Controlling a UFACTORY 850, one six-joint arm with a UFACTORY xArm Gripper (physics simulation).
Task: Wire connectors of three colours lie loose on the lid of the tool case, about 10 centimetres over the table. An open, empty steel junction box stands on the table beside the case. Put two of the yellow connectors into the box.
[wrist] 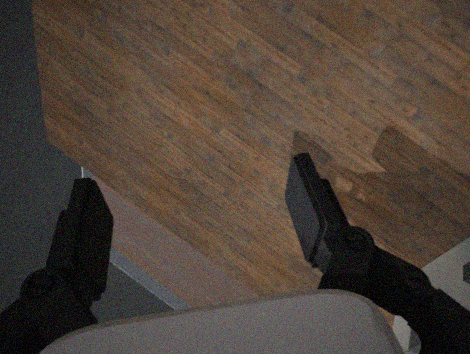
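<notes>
My gripper (pixel 198 186) is open, with nothing between its two black fingers. It hangs over the wooden table top near a corner. The left finger is beyond the table's edge, over the dark floor, and the right finger is over the wood. No yellow connector, tool case lid or steel junction box can be made out in the wrist view.
The wooden table top (pixel 175 90) runs to an edge at the left and lower left. A pinkish-grey surface (pixel 160 255) with a pale rim lies beyond that edge. A pale grey object (pixel 444 267) shows partly at the lower right; what it is, I cannot tell. Dark shadows fall on the wood at the right.
</notes>
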